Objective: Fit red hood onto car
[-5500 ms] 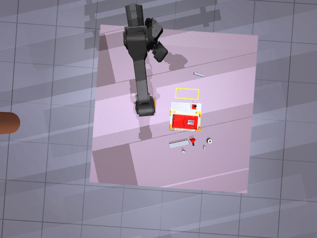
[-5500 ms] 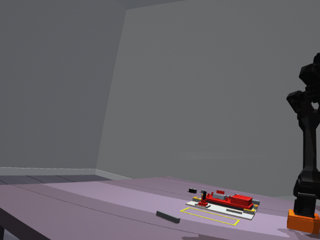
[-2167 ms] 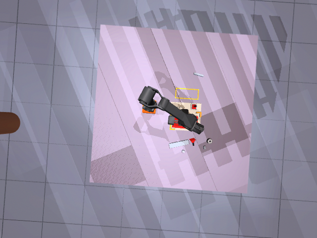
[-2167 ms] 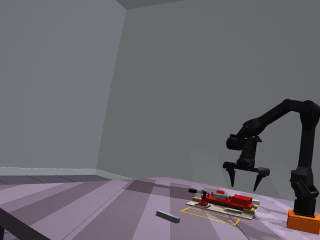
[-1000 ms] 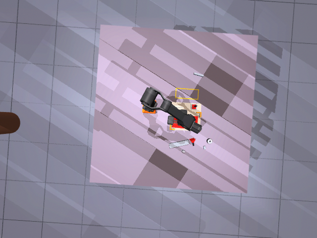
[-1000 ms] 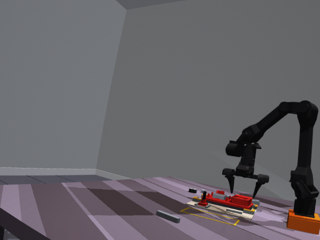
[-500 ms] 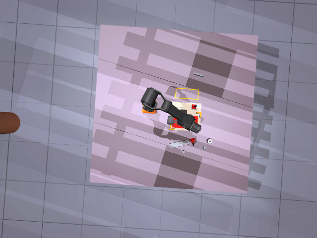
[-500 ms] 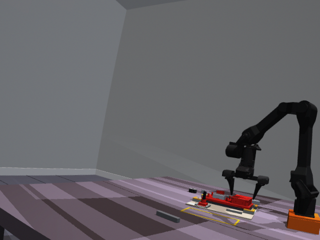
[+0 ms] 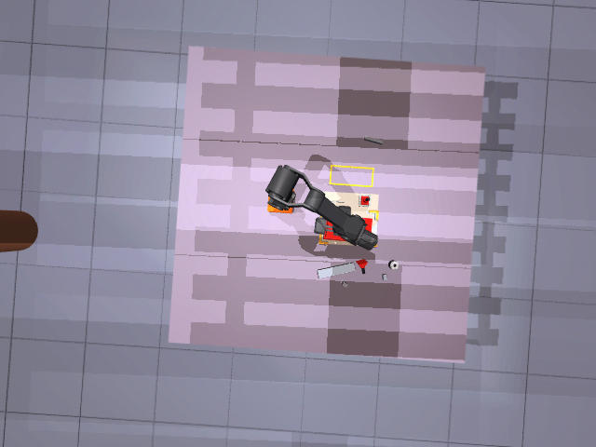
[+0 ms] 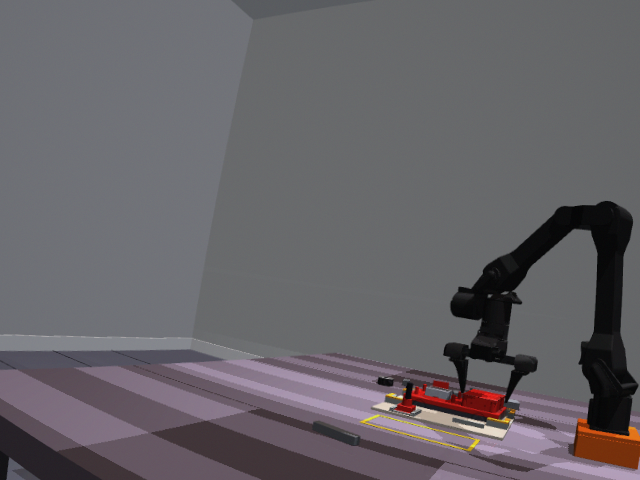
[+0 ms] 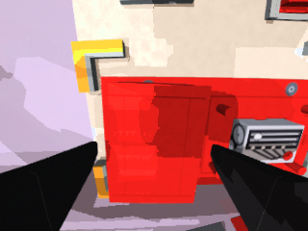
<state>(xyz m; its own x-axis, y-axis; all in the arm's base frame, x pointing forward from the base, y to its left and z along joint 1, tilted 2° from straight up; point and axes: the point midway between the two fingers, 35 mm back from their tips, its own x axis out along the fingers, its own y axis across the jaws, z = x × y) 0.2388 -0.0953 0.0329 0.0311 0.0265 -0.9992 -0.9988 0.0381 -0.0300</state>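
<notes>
My gripper tip is right at the car hood. From my gripper tip the other things lie so: wheel: 27 cm ahead, 14 cm to the right, 3 cm below; then grey engine block: 10 cm ahead, 2 cm below; then jig: 7 cm ahead, 3 cm to the left, 3 cm below.
</notes>
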